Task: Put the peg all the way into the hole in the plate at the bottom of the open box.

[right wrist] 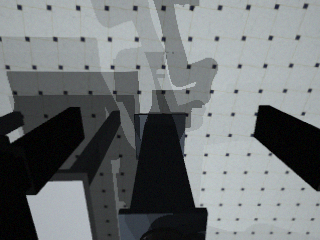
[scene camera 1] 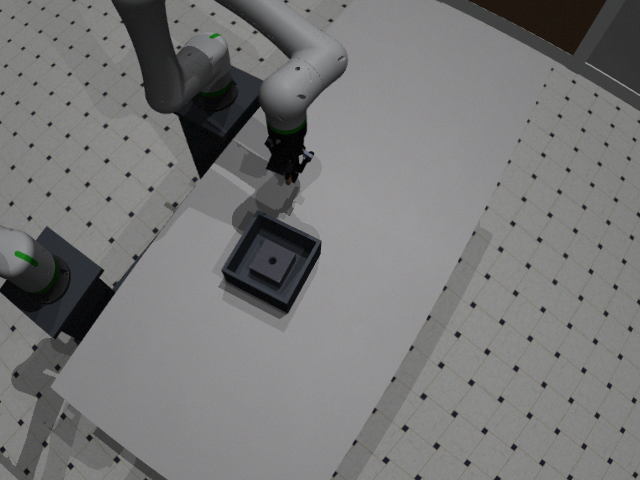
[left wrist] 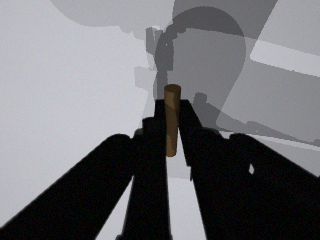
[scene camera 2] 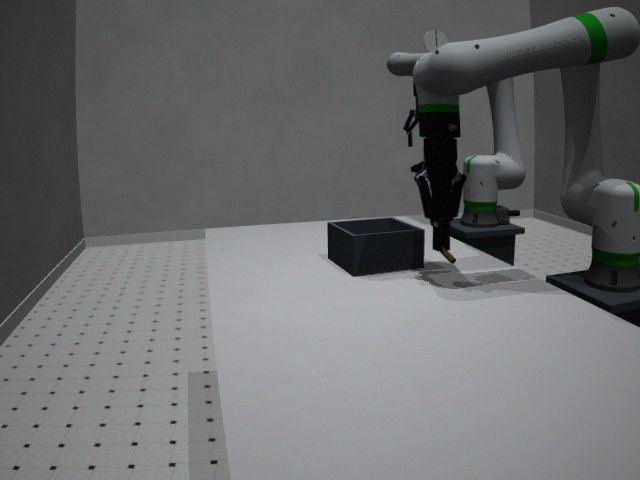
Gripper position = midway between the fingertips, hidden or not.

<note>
In view: my left gripper (scene camera 2: 441,249), my right gripper (right wrist: 169,122), a dark box (scene camera 2: 359,247), a brown peg (left wrist: 172,92) and a grey plate (scene camera 1: 272,263).
The dark box also shows in scene camera 1 (scene camera 1: 307,248). My left gripper also shows in scene camera 1 (scene camera 1: 291,177) and in the left wrist view (left wrist: 171,113). The right wrist view misses the dark box: it is out of frame. The left wrist view misses the dark box: it is out of frame.
</note>
